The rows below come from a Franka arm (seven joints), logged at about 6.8 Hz.
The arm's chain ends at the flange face. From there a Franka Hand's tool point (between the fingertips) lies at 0.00 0.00 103.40 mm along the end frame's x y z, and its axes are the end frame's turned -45 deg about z.
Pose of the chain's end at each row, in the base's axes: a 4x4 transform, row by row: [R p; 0 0 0 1], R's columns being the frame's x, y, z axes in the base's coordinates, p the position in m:
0.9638 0.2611 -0.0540 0.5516; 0.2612 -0.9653 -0.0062 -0.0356; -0.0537 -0.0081 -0.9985 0.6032; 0 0 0 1
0.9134 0.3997 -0.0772 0.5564; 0.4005 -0.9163 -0.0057 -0.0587; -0.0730 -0.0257 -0.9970 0.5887; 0 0 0 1
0.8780 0.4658 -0.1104 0.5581; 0.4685 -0.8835 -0.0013 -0.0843; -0.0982 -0.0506 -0.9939 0.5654; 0 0 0 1
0.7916 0.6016 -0.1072 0.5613; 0.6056 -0.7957 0.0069 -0.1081; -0.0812 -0.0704 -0.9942 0.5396; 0 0 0 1
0.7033 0.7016 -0.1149 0.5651; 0.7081 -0.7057 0.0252 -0.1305; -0.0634 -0.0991 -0.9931 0.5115; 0 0 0 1
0.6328 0.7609 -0.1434 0.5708; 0.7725 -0.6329 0.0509 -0.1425; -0.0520 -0.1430 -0.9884 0.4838; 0 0 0 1
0.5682 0.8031 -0.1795 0.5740; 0.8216 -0.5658 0.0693 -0.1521; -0.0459 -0.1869 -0.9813 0.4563; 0 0 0 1
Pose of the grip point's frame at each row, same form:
0.4969 0.8661 -0.0540 0.5460; 0.8673 -0.4979 -0.0062 -0.0362; -0.0322 -0.0437 -0.9985 0.5000; 0 0 0 1
0.3632 0.9285 -0.0772 0.5484; 0.9311 -0.3647 -0.0057 -0.0593; -0.0334 -0.0698 -0.9970 0.4856; 0 0 0 1
0.2915 0.9502 -0.1104 0.5467; 0.9560 -0.2934 -0.0013 -0.0844; -0.0337 -0.1052 -0.9939 0.4626; 0 0 0 1
0.1344 0.9851 -0.1072 0.5502; 0.9909 -0.1344 0.0069 -0.1074; -0.0076 -0.1072 -0.9942 0.4368; 0 0 0 1
0.0012 0.9934 -0.1149 0.5532; 0.9997 0.0017 0.0252 -0.1279; 0.0252 -0.1149 -0.9931 0.4088; 0 0 0 1
-0.0906 0.9855 -0.1434 0.5560; 0.9938 0.0987 0.0509 -0.1372; 0.0643 -0.1379 -0.9884 0.3816; 0 0 0 1
-0.1661 0.9697 -0.1795 0.5554; 0.9810 0.1809 0.0693 -0.1449; 0.0997 -0.1646 -0.9813 0.3548; 0 0 0 1

